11 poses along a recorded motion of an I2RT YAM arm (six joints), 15 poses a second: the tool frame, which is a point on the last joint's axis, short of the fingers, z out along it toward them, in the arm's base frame.
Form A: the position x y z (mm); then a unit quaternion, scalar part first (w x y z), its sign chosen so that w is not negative.
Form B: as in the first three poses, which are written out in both.
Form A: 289 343 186 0.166 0.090 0.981 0.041
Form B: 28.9 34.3 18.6 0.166 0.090 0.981 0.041
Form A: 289 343 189 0.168 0.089 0.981 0.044
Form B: 28.9 34.3 18.9 0.168 0.089 0.981 0.044
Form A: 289 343 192 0.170 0.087 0.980 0.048
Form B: 28.9 34.3 19.2 0.170 0.087 0.980 0.048
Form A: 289 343 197 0.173 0.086 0.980 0.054
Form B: 28.9 34.3 19.7 0.173 0.086 0.980 0.054
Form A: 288 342 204 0.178 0.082 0.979 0.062
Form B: 28.8 34.2 20.4 0.178 0.082 0.979 0.062
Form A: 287 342 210 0.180 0.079 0.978 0.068
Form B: 28.7 34.2 21.0 0.180 0.079 0.978 0.068
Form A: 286 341 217 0.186 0.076 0.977 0.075
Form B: 28.6 34.1 21.7 0.186 0.076 0.977 0.075
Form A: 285 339 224 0.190 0.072 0.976 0.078
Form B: 28.5 33.9 22.4 0.190 0.072 0.976 0.078
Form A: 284 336 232 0.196 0.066 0.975 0.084
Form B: 28.4 33.6 23.2 0.196 0.066 0.975 0.084
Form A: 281 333 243 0.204 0.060 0.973 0.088
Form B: 28.1 33.3 24.3 0.204 0.060 0.973 0.088
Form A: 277 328 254 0.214 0.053 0.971 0.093
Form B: 27.7 32.8 25.4 0.214 0.053 0.971 0.093
